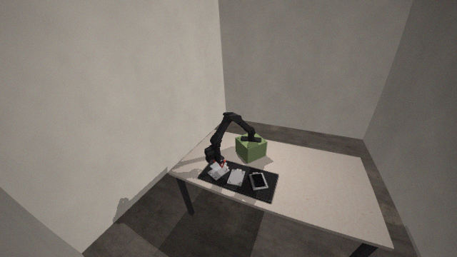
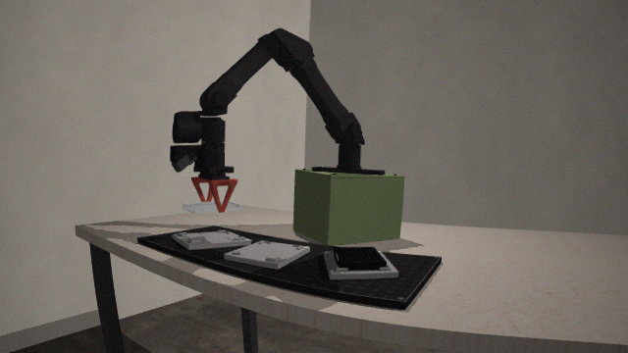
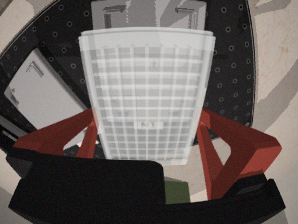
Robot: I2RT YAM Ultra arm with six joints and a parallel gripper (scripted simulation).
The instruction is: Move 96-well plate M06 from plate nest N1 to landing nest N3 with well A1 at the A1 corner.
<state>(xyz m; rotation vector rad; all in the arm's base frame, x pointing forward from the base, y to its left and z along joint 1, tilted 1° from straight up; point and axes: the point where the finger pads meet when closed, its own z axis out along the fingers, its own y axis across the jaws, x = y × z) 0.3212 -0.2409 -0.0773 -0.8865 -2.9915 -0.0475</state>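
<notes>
Right now my hand is 70 mm past the label, 40 mm to the right of it and 90 mm above it. Also, from my hand: black plate 50 mm ahead, 350 mm to the left, 70 mm below; then white 96-well plate right at my hand.
</notes>
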